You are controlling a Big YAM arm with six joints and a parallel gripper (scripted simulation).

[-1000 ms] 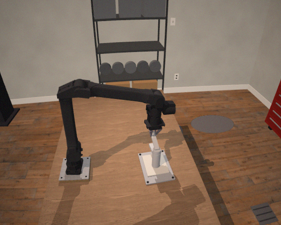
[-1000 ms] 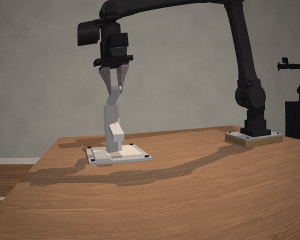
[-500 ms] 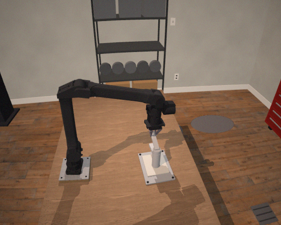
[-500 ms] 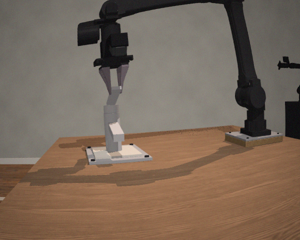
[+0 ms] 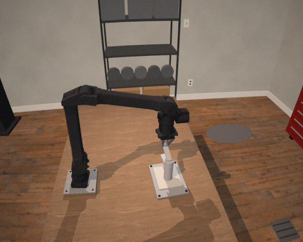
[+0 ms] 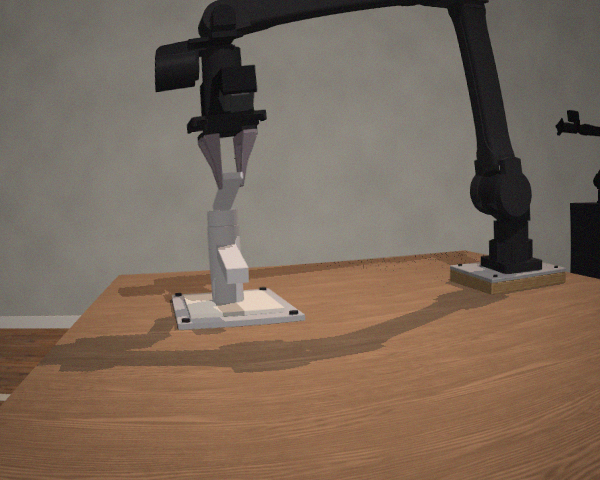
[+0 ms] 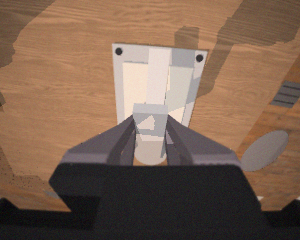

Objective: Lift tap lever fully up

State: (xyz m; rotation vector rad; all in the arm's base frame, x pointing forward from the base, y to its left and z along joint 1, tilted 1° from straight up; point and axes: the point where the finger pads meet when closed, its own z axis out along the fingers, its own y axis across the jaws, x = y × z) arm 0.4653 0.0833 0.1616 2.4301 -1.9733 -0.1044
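The lever is 30 mm to the right of my hand, 10 mm below it and 10 mm ahead of it. Also, from my hand: white tap: 80 mm below, 50 mm to the right, 10 mm ahead.
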